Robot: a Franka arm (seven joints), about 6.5 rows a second.
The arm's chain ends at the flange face. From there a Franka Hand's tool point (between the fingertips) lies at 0.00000 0.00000 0.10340 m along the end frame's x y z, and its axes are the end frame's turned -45 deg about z.
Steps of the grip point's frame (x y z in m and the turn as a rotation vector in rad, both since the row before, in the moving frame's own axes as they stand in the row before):
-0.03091 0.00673 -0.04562 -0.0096 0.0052 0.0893
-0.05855 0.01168 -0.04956 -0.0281 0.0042 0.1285
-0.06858 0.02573 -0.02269 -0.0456 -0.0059 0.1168
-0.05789 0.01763 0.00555 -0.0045 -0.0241 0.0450
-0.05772 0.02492 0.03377 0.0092 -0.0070 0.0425
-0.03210 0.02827 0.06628 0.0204 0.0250 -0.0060
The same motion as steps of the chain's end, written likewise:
-0.01816 0.02625 -0.04561 -0.0031 0.0105 0.0893
-0.03538 0.04777 -0.04952 -0.0169 0.0228 0.1285
-0.03297 0.06276 -0.02258 -0.0364 0.0281 0.1168
-0.02699 0.05134 0.00558 -0.0202 -0.0139 0.0450
-0.02201 0.05862 0.03378 0.0016 -0.0115 0.0425
-0.00303 0.04601 0.06633 0.0321 0.0033 -0.0060

